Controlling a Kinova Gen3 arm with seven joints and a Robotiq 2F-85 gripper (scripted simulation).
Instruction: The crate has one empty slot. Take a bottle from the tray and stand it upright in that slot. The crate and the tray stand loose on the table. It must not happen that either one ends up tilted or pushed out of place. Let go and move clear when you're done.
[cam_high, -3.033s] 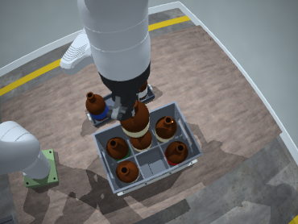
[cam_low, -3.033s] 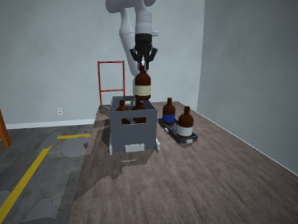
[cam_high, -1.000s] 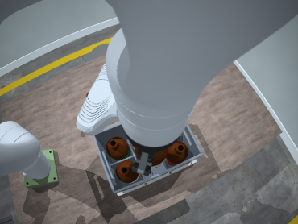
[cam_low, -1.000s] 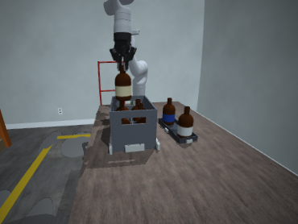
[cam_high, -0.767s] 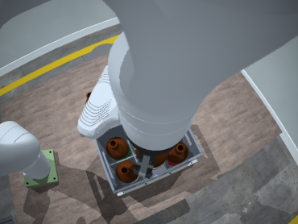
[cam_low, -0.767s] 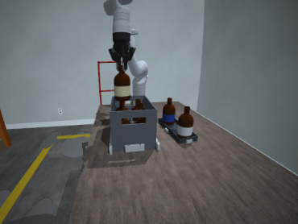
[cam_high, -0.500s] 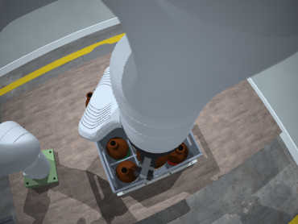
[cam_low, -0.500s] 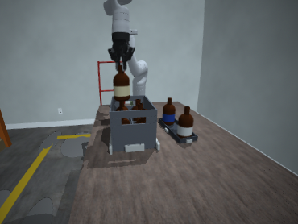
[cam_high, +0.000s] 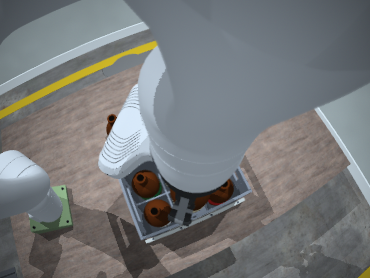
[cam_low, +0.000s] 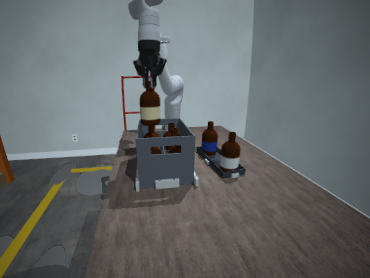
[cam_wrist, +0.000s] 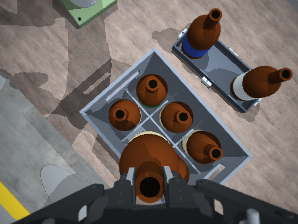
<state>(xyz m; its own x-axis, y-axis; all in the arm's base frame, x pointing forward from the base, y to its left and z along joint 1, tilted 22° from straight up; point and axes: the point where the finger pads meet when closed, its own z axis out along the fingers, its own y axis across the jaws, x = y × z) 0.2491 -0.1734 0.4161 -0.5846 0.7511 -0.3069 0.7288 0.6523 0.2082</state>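
The cream-label bottle lies 70 mm below my hand. The rest, counted from my hand: grey crate (250 mm below, 40 mm to the left, 10 mm ahead); blue-label bottle (290 mm to the left, 250 mm below, 50 mm behind); white-label bottle (280 mm to the left, 250 mm below, 130 mm ahead).
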